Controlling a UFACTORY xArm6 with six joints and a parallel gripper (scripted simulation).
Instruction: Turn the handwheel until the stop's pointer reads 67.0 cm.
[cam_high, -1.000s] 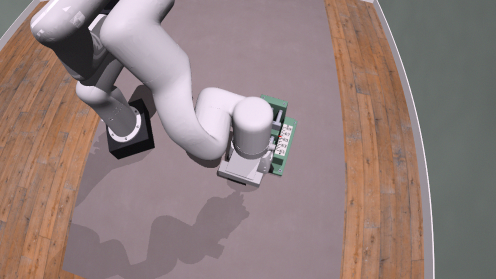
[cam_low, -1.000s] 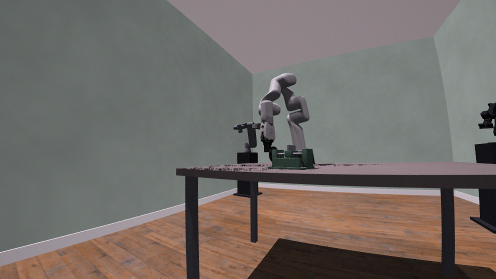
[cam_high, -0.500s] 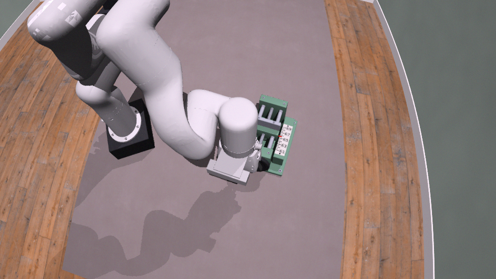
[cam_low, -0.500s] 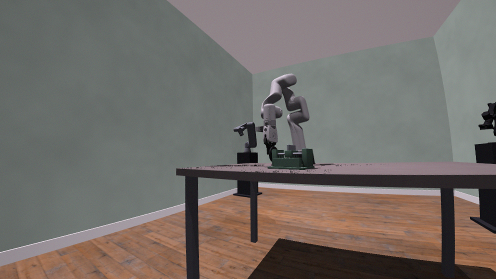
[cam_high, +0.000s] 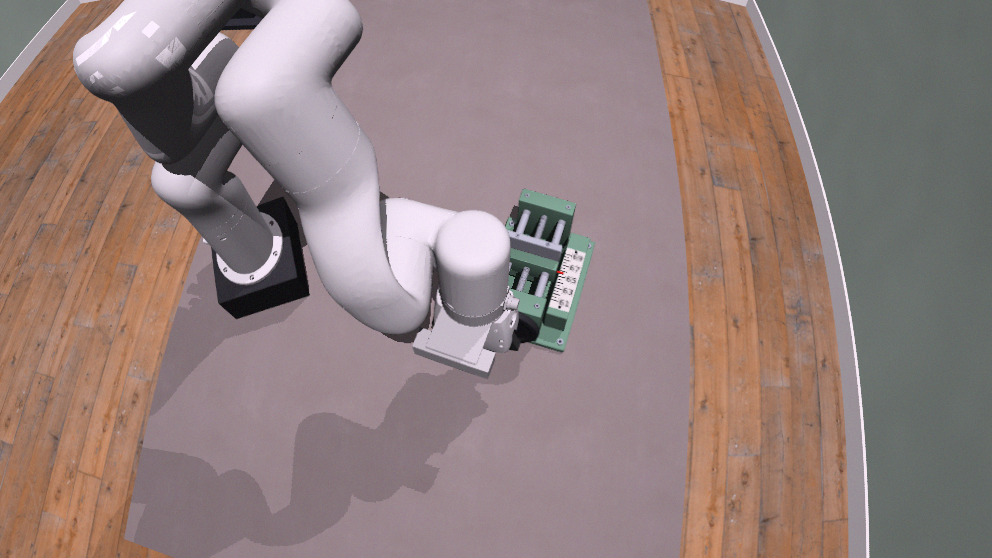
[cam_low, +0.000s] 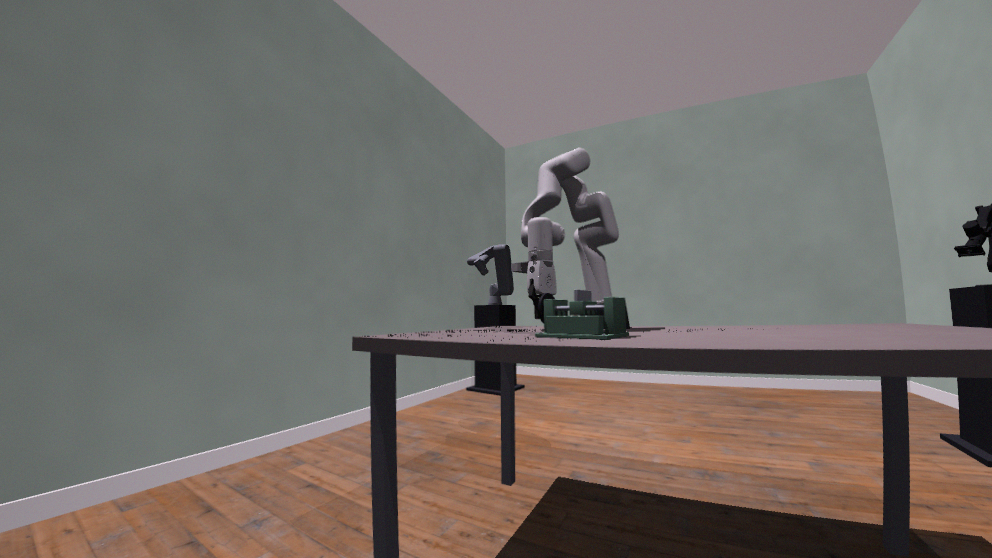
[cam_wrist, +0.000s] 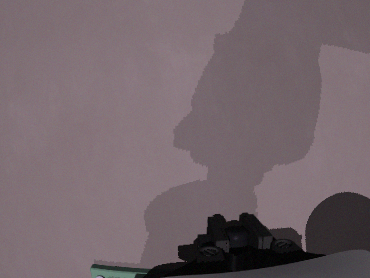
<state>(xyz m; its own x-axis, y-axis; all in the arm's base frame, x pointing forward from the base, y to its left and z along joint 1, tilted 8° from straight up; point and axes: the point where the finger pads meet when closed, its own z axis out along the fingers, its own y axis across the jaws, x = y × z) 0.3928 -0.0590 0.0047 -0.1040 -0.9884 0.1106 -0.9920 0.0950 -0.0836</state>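
Now: hand 10 mm short of the black handwheel and 20 mm to the right of it. Also, from my hand: stop block: 60 mm ahead, 150 mm to the left, 20 mm above.
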